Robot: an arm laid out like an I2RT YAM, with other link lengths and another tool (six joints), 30 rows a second.
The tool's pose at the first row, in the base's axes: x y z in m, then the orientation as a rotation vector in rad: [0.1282 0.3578 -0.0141 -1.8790 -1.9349 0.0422]
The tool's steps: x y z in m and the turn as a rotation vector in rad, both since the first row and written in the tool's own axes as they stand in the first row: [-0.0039 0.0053 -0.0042 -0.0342 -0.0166 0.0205]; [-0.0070 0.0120 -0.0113 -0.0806 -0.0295 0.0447]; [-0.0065 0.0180 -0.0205 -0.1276 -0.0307 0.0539]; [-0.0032 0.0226 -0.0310 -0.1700 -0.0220 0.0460]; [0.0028 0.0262 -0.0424 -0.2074 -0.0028 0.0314]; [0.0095 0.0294 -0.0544 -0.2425 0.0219 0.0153]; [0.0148 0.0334 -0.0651 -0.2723 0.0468 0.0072]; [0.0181 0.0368 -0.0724 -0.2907 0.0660 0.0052]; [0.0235 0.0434 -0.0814 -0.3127 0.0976 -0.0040]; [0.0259 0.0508 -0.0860 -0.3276 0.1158 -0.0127]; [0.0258 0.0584 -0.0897 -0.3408 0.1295 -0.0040]
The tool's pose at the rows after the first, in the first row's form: [0.1345 0.3533 -0.0131 -1.9265 -1.9391 0.0312]; [0.1431 0.3489 -0.0098 -1.9843 -1.9408 0.0056]; [0.1518 0.3472 -0.0032 -2.0238 -1.9485 -0.0371]; [0.1597 0.3478 0.0057 -2.0397 -1.9641 -0.0908]; [0.1669 0.3507 0.0166 -2.0412 -1.9767 -0.1520]; [0.1740 0.3540 0.0283 -2.0368 -1.9855 -0.2168]; [0.1815 0.3564 0.0382 -2.0365 -1.9839 -0.2739]; [0.1871 0.3578 0.0446 -2.0374 -1.9768 -0.3116]; [0.1964 0.3610 0.0522 -2.0276 -1.9681 -0.3666]; [0.2050 0.3626 0.0547 -2.0195 -1.9667 -0.4017]; [0.2134 0.3620 0.0555 -2.0297 -1.9512 -0.4253]
